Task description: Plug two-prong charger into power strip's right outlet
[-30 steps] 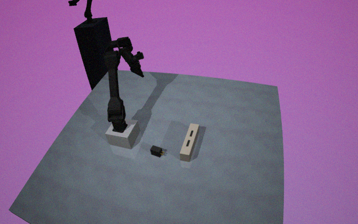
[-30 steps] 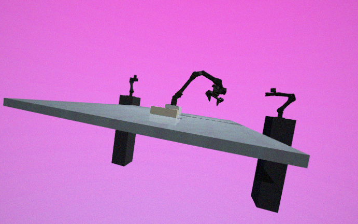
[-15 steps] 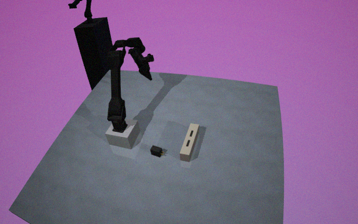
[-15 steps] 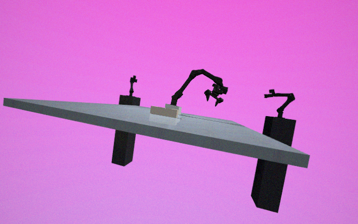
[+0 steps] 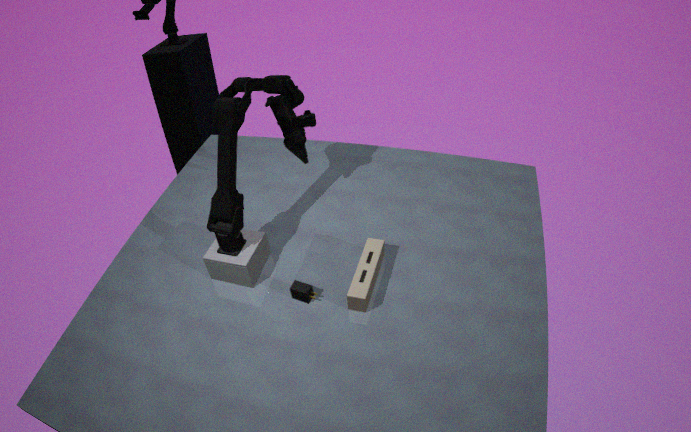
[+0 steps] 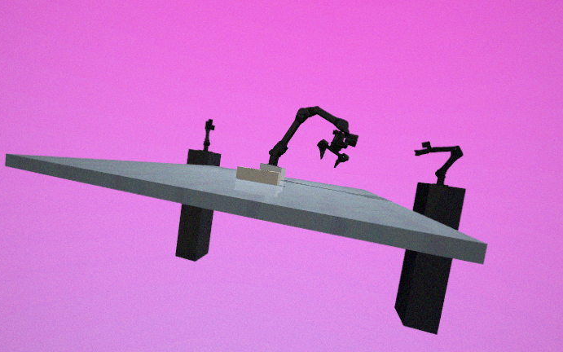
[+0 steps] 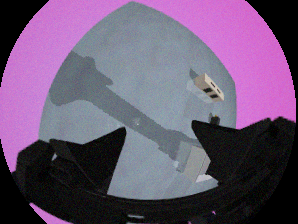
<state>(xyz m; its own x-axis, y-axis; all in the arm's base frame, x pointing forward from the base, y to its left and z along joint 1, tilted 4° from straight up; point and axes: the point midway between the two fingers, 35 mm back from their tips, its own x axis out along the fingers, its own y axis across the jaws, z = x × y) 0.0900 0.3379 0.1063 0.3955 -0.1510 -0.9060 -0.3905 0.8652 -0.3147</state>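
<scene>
The charger is 130 mm ahead of my gripper tip, 390 mm to the right of it and 120 mm below it.
</scene>
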